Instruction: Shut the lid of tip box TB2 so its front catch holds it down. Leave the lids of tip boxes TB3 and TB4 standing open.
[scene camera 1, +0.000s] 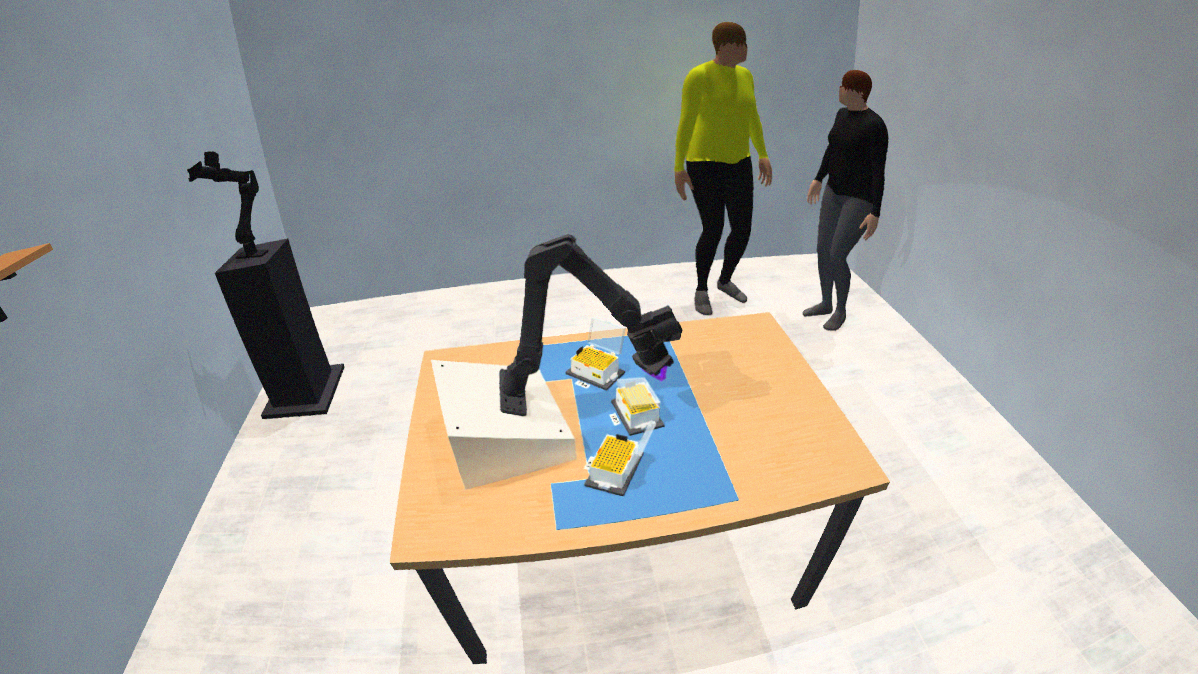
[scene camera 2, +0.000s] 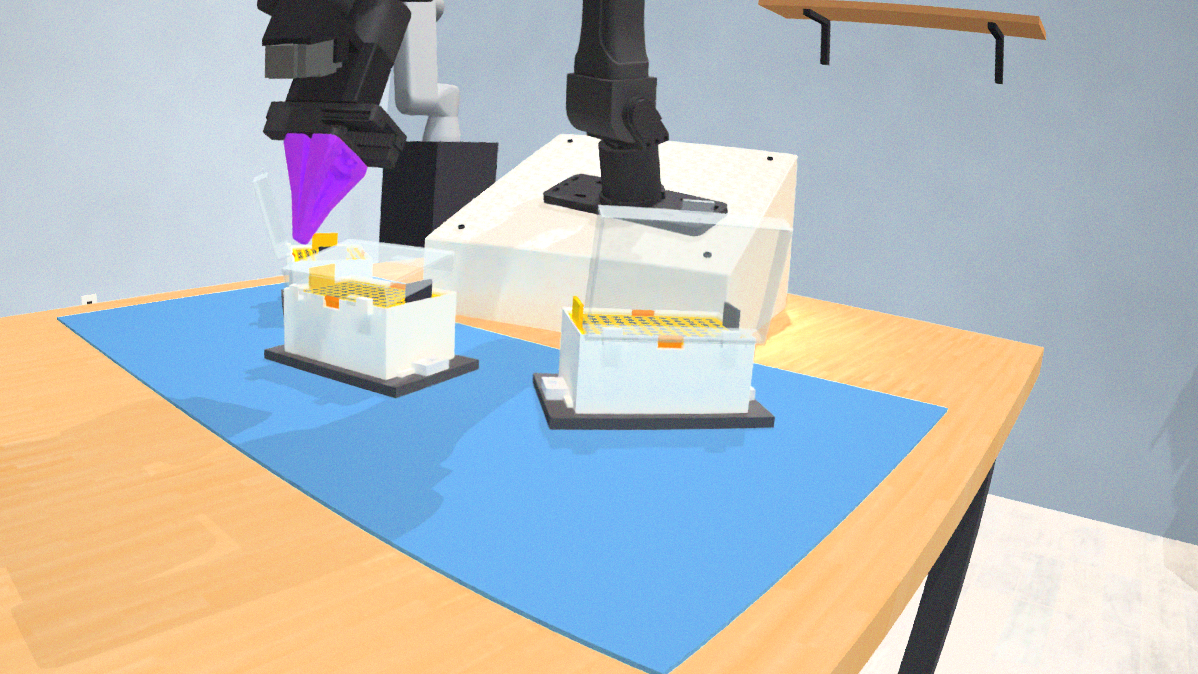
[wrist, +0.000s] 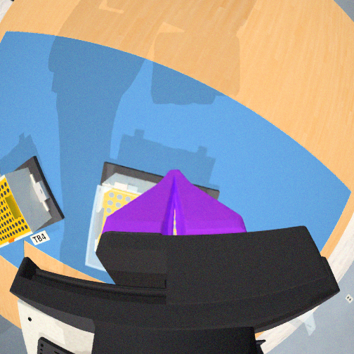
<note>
In view: the gripper (scene camera 2: 299, 242), a clear lid (scene camera 2: 656, 275) and a clear lid (scene camera 2: 386, 273).
The gripper shows as well in scene camera 1 (scene camera 1: 663, 379) and in the wrist view (wrist: 174, 177).
</note>
